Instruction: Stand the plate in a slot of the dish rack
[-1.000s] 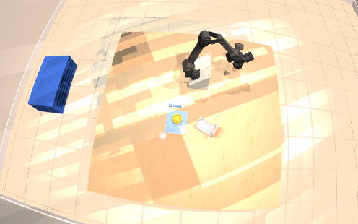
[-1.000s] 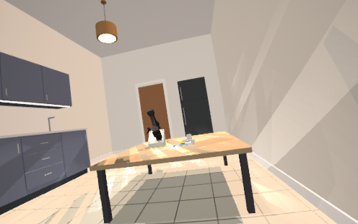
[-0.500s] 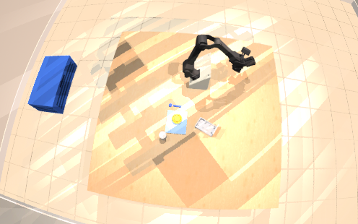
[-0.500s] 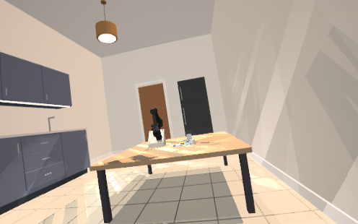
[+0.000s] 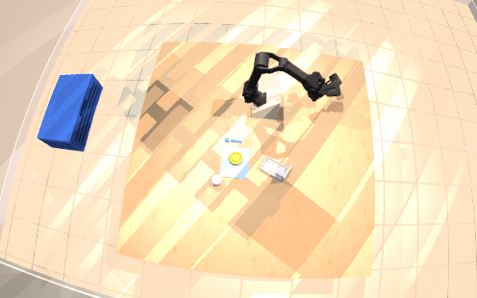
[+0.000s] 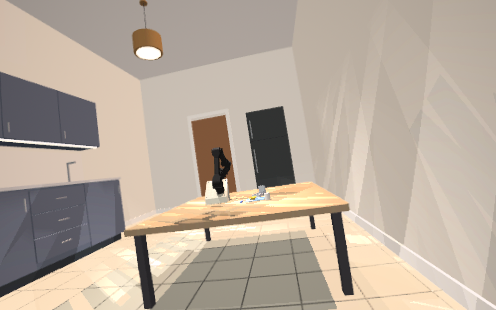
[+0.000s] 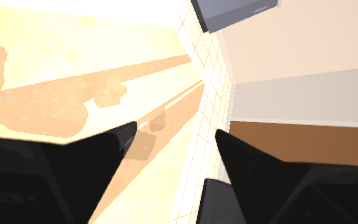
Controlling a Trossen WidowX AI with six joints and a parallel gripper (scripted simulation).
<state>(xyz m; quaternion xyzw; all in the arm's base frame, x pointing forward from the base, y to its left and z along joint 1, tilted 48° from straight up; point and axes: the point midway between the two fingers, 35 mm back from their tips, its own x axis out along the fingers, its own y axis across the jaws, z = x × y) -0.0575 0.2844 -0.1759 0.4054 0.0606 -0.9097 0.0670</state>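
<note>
Right now the yellow plate is 45 cm to the right of my gripper tip, 36 cm ahead of it and 15 cm below it. From my gripper tip the other things lie so: grey dish rack 40 cm ahead, 26 cm to the right, 15 cm below; then white cup 53 cm to the right, 48 cm ahead, 15 cm below; then blue utensil 48 cm to the right, 27 cm ahead, 17 cm below.
</note>
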